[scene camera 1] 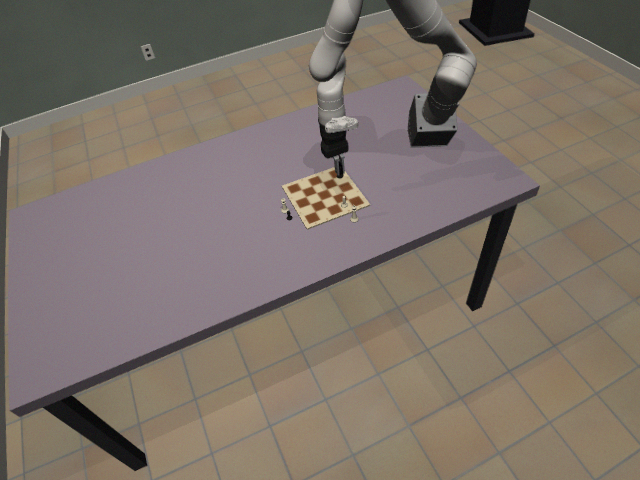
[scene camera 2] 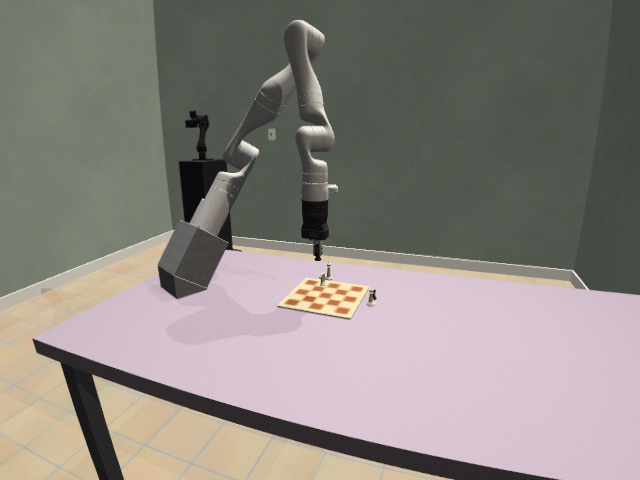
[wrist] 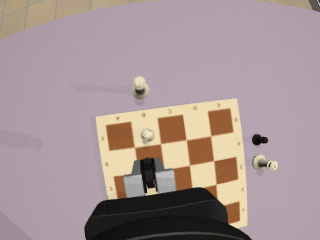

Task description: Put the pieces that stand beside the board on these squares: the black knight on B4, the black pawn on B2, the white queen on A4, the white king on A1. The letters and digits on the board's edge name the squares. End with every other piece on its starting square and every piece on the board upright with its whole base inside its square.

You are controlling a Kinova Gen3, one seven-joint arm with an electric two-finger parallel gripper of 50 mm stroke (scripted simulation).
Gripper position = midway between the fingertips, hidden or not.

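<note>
There's a chessboard (scene camera 1: 317, 199), and you'd find my gripper in scene camera 1 (scene camera 1: 339, 172) too. Then there's my gripper (scene camera 2: 318, 255), with the chessboard also there in scene camera 2 (scene camera 2: 335, 299). As for the chessboard in the wrist view (wrist: 202, 142), that's visible, and so is my gripper in the wrist view (wrist: 148, 170).
</note>
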